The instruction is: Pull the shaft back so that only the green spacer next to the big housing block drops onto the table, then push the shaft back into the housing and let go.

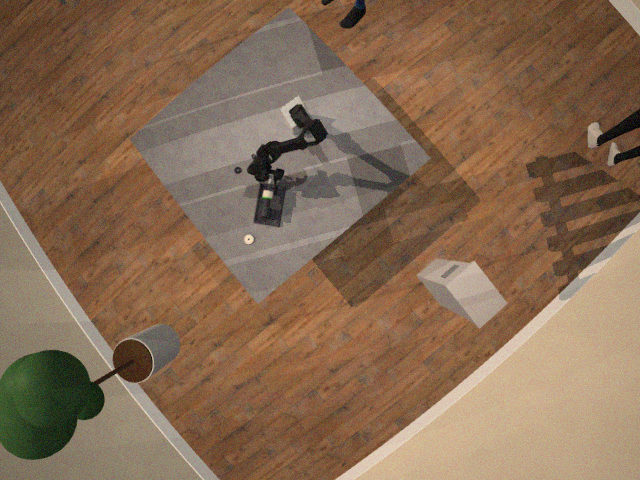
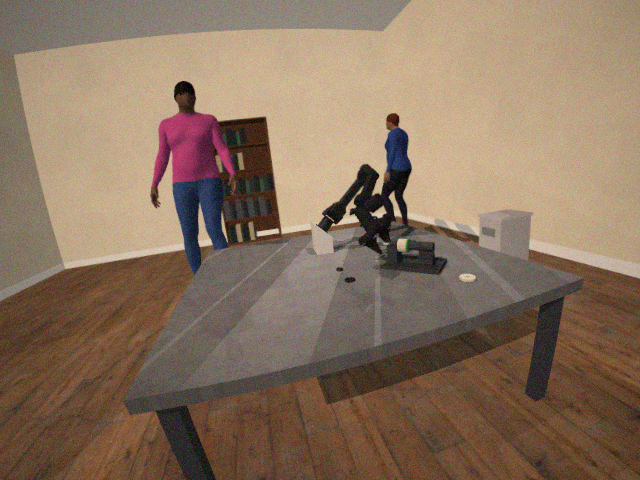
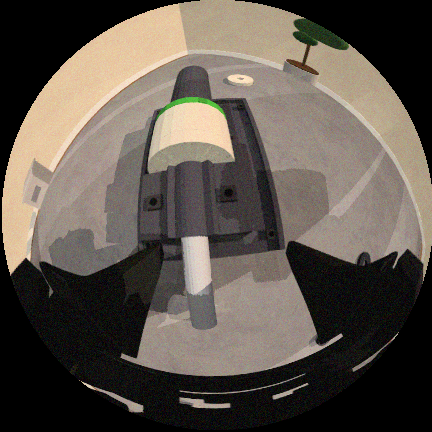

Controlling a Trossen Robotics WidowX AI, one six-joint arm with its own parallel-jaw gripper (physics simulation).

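Seen in the pictures: gripper, fingertip midpoint: [image 1: 267,183] [image 2: 386,250] [image 3: 226,249]; arm's base, link origin: [image 1: 296,112] [image 2: 321,228].
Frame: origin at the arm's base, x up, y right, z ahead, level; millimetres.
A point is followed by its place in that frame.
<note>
The pale shaft [image 3: 196,267] @(x -30, y -185, z 344 mm) sticks out of the dark near support [image 3: 192,205] toward my gripper, its tip grey. A thick cream spacer [image 3: 192,127] @(x -12, y -224, z 397 mm) [image 1: 267,194] [image 2: 401,245] @(x -31, y -216, z 416 mm) sits between this support and the dark housing block [image 3: 191,84] [image 2: 426,249]. The green spacer [image 3: 201,100] @(x -13, y -238, z 421 mm) [image 2: 407,244] @(x -26, y -234, z 431 mm) shows as a thin green band against the housing side of the cream one, up in the fixture and not on the table. My gripper [image 3: 226,249] @(x -57, y -178, z 360 mm) is open, its fingers apart on either side of the shaft, touching neither side. Whether the shaft passes through the green spacer is hidden.
The fixture's dark base plate [image 3: 272,220] [image 2: 436,267] lies on the grey table [image 1: 217,103] @(x -117, y 431, z 287 mm) [image 2: 268,330] @(x -116, y 333, z 675 mm). A cream disc [image 1: 248,239] @(x -110, y -331, z 656 mm) [image 2: 467,277] @(x -114, y -340, z 645 mm) [image 3: 240,80] @(x -108, y -327, z 637 mm) lies beyond it. Small dark rings, one larger [image 1: 237,169] @(x -111, y 27, z 442 mm) [image 2: 349,279] @(x -115, y 18, z 441 mm), lie to the side. A white panel [image 2: 321,240] @(x -44, y 22, z 63 mm) stands by the arm's base.
</note>
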